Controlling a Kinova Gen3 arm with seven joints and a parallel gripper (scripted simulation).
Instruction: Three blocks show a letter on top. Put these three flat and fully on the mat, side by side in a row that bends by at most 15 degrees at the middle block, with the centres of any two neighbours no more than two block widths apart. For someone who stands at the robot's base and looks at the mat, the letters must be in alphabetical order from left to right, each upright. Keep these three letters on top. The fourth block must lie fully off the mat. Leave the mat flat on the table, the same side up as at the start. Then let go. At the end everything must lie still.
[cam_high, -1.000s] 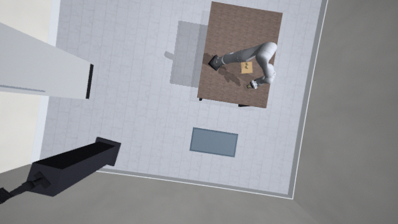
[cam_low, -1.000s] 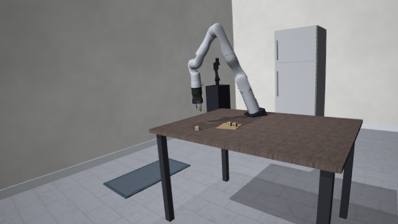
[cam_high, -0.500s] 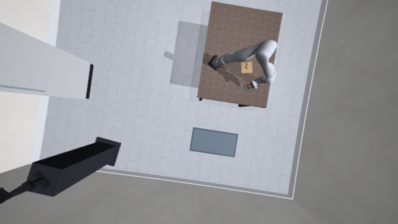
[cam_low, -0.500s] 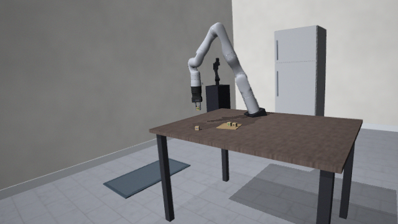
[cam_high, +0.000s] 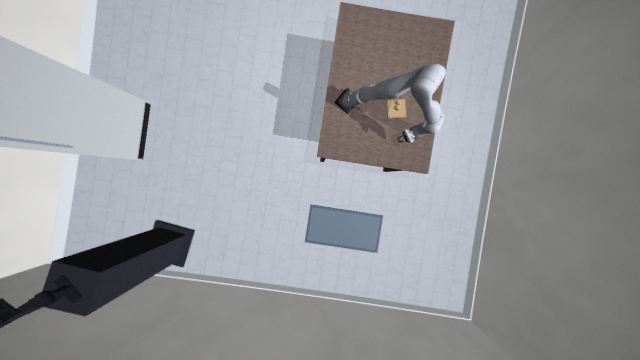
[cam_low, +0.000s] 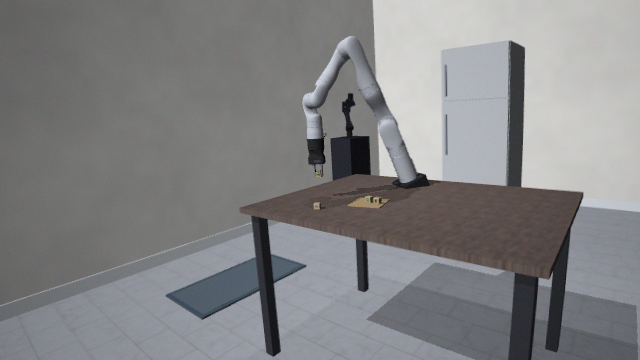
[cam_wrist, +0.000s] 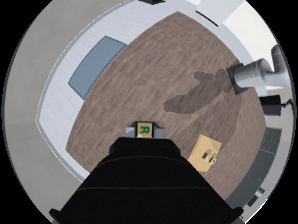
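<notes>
My hand is 260 mm to the right of the mat, 120 mm above it and 50 mm past it. Round my hand: tan block 140 mm to the left, 140 mm ahead, 100 mm below.
</notes>
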